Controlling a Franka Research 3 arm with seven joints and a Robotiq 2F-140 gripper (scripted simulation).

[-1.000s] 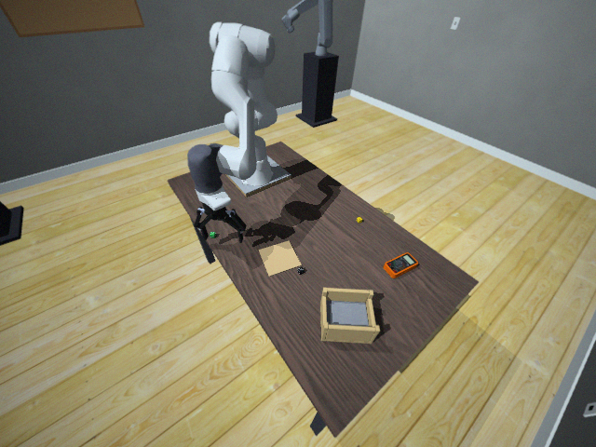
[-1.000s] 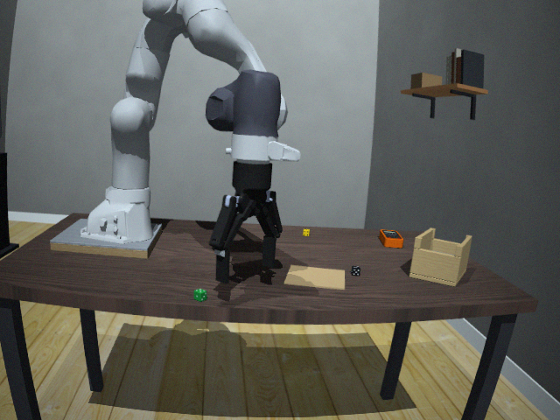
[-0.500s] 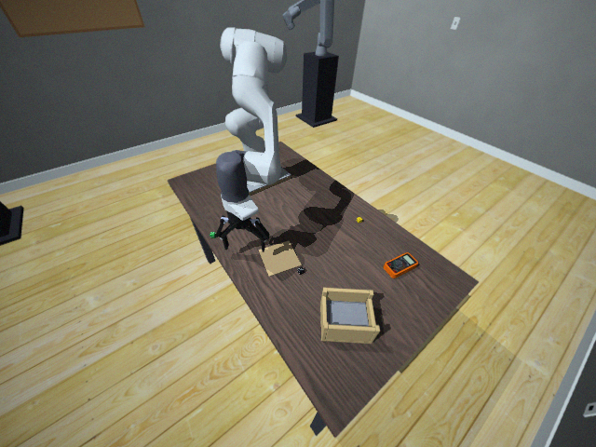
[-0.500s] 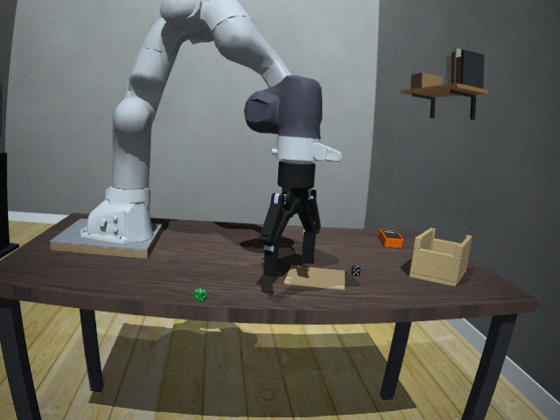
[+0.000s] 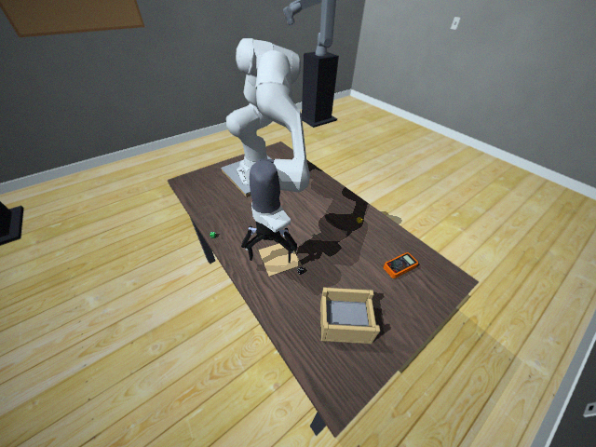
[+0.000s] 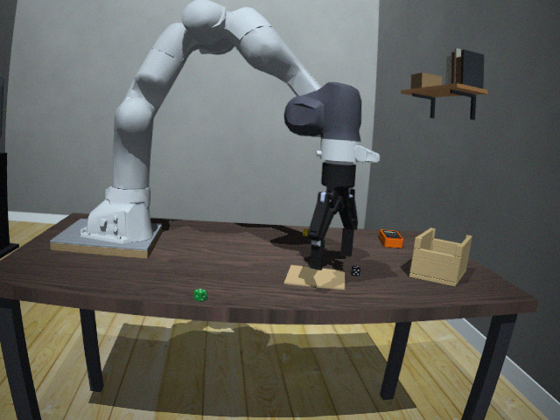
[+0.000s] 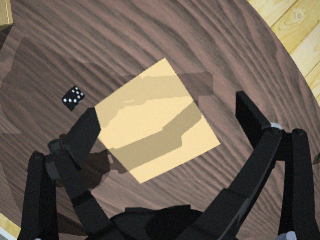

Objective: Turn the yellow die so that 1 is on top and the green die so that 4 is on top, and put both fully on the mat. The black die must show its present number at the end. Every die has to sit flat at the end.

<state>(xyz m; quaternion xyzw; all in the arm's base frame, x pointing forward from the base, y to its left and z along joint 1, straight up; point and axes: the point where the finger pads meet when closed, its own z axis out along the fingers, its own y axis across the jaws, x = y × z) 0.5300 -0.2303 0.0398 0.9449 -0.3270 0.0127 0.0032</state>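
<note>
Now: the black die 9 cm to the left of my hand, 8 cm ahead of it and 6 cm below it. From my hand the other things lie so: tan mat (7 cm below, 5 cm to the left, 2 cm behind); then wooden box (33 cm ahead, 10 cm to the left, 2 cm below); then green die (29 cm behind, 13 cm to the right, 6 cm below).
</note>
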